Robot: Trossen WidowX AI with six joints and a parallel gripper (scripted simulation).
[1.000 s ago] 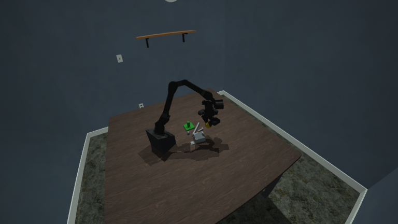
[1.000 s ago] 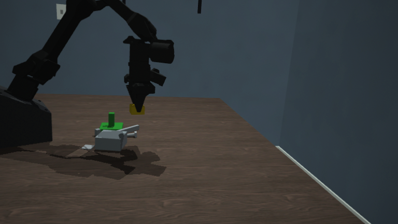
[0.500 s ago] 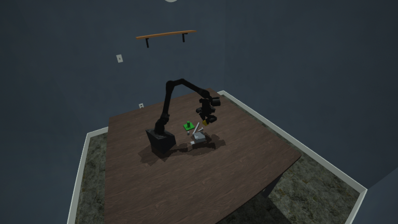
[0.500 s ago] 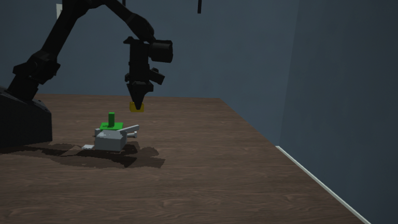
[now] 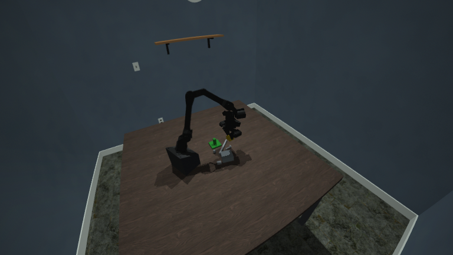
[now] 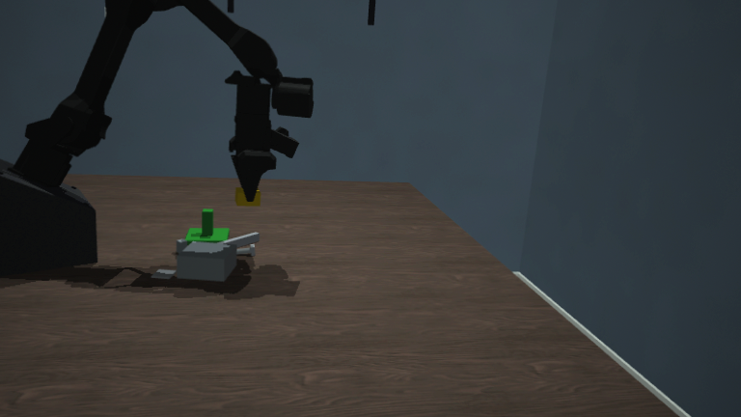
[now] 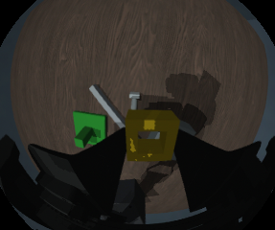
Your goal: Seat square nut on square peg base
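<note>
My gripper is now 140 mm above the grey bar, 40 mm to the right of it and 40 mm past it. Round my hand: grey block: 130 mm below, 70 mm to the right, 60 mm behind; then bolt: 140 mm below, 20 mm to the left.
</note>
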